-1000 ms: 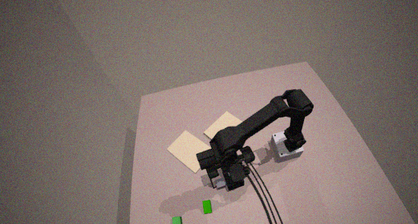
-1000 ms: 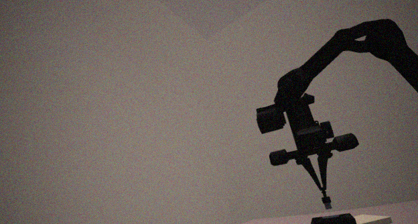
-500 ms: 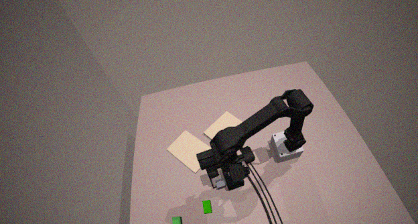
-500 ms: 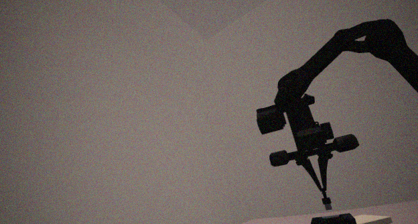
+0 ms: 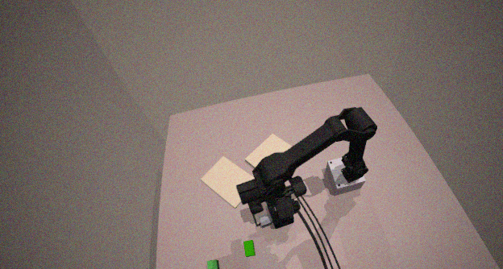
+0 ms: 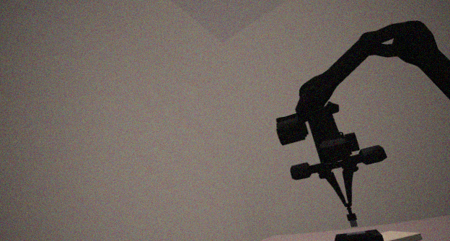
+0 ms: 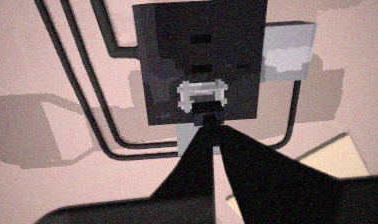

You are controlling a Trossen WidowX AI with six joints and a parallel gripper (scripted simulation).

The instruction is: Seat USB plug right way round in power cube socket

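Right now the USB plug is 20 mm below my gripper tip.
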